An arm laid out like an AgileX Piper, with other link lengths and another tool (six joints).
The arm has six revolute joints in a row. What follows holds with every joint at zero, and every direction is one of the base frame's.
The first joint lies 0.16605 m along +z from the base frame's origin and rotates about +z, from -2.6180 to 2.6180 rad.
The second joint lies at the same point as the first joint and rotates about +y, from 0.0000 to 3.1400 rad.
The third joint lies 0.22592 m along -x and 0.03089 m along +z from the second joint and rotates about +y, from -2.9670 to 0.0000 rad.
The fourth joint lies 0.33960 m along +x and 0.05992 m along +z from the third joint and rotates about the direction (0.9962, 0, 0.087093), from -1.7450 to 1.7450 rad.
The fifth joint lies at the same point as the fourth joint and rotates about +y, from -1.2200 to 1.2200 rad.
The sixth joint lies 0.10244 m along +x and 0.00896 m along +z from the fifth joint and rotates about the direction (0.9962, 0, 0.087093), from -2.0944 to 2.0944 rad.
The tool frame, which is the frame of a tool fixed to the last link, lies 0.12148 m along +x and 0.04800 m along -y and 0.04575 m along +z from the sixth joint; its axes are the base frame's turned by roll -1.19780, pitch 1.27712 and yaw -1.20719 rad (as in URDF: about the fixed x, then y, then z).
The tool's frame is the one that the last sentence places.
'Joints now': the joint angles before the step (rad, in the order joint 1, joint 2, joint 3, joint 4, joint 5, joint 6). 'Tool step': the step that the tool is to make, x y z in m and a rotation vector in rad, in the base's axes. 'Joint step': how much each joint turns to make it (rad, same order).
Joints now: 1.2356 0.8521 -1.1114 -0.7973 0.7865 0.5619
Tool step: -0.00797 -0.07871 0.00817 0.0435 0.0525 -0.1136
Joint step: 0.0000 -0.1971 0.0548 0.0068 0.1755 0.0086
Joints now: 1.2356 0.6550 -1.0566 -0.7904 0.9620 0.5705
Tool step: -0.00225 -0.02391 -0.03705 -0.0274 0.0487 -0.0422
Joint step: -0.0001 -0.1165 0.1313 0.0007 0.0577 0.0229
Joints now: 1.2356 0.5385 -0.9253 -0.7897 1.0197 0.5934
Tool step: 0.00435 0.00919 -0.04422 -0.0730 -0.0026 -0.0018
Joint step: 0.0000 -0.0379 0.1440 -0.0384 -0.0329 0.0251
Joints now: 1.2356 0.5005 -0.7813 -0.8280 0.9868 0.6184
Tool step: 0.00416 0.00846 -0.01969 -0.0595 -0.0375 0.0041
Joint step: 0.0000 -0.0014 0.0740 -0.0558 -0.0353 0.0090
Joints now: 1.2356 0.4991 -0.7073 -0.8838 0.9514 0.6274
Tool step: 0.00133 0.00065 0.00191 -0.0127 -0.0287 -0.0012
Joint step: -0.0001 0.0000 0.0106 -0.0313 -0.0111 0.0017
